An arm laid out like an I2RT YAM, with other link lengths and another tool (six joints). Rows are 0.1 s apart.
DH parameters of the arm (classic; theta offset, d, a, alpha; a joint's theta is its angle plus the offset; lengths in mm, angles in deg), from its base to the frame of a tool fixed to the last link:
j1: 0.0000 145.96 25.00 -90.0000
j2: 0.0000 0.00 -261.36 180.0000
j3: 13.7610 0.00 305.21 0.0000
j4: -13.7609 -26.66 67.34 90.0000
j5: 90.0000 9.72 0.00 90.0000
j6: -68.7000 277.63 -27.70 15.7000
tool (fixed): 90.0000 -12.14 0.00 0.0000
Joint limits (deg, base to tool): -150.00..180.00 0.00..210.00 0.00..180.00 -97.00..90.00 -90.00..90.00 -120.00..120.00
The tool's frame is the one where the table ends.
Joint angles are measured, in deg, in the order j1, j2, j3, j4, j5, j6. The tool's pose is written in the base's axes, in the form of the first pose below.
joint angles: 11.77, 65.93, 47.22, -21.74, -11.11, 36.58
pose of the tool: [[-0.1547, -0.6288, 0.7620, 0.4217], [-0.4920, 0.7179, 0.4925, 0.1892], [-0.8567, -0.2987, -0.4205, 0.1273], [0, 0, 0, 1]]
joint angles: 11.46, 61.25, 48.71, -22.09, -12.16, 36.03
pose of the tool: [[-0.0601, -0.6071, 0.7923, 0.4248], [-0.4724, 0.7166, 0.5132, 0.1920], [-0.8793, -0.3434, -0.3299, 0.1756], [0, 0, 0, 1]]
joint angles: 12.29, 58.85, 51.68, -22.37, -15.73, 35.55
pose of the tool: [[0.0467, -0.6279, 0.7769, 0.4198], [-0.4333, 0.6880, 0.5821, 0.2136], [-0.9000, -0.3638, -0.2400, 0.2241], [0, 0, 0, 1]]
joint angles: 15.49, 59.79, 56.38, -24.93, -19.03, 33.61
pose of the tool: [[0.1258, -0.6959, 0.7071, 0.4028], [-0.4165, 0.6098, 0.6743, 0.2497], [-0.9004, -0.3793, -0.2131, 0.2536], [0, 0, 0, 1]]
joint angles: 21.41, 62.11, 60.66, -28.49, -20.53, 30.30
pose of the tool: [[0.1928, -0.7783, 0.5976, 0.3725], [-0.4240, 0.4832, 0.7660, 0.2947], [-0.8849, -0.4011, -0.2368, 0.2620], [0, 0, 0, 1]]
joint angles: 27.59, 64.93, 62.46, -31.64, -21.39, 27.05
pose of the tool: [[0.2288, -0.8525, 0.4700, 0.3350], [-0.4412, 0.3395, 0.8307, 0.3340], [-0.8677, -0.3974, -0.2985, 0.2443], [0, 0, 0, 1]]
